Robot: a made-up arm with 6 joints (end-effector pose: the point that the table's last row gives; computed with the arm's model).
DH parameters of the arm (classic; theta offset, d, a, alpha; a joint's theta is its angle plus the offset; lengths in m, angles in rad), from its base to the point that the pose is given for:
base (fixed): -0.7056 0 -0.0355 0
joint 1: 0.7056 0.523 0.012 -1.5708
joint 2: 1.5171 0 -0.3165 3.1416
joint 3: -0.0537 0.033 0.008 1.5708
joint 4: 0 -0.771 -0.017 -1.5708
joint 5: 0 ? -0.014 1.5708
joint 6: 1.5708 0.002 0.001 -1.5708
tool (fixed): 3.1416 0.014 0 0
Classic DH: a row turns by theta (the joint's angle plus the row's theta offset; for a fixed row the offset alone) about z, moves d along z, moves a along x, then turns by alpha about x.
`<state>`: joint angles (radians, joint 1 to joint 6).
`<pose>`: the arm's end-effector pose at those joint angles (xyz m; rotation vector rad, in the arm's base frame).
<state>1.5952 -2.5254 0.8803 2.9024 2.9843 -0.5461</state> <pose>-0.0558 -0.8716 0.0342 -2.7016 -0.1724 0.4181</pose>
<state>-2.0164 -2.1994 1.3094 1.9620 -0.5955 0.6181</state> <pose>0.4105 0.8663 0.0008 1.1534 0.8438 2.7546</pose>
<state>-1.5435 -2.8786 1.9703 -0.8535 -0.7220 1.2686</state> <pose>-0.1282 0.0042 -0.5665 1.7176 -0.1110 0.8606</pose>
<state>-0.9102 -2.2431 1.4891 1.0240 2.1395 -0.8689</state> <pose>-0.5856 0.6153 -0.1662 1.2232 -1.2808 1.0415</pose>
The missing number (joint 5, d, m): 0.08
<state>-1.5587 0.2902 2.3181 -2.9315 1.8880 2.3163</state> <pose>0.0020 0.2437 1.5343 -0.2074 -0.9018 -0.1155</pose>
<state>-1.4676 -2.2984 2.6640 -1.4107 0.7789 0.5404</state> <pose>-0.1157 0.1142 -0.4461 0.7502 -0.2070 -0.9506</pose>
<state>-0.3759 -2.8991 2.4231 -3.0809 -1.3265 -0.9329</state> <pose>0.3428 -0.0614 -0.4582 -1.4526 1.6654 0.2942</pose>
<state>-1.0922 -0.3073 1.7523 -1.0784 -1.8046 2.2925</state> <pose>-0.2884 0.3508 1.5333 -1.9190 2.0373 0.3993</pose>
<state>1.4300 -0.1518 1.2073 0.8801 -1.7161 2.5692</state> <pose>0.0440 0.0659 1.6020 2.5611 -1.5944 -0.7446</pose>
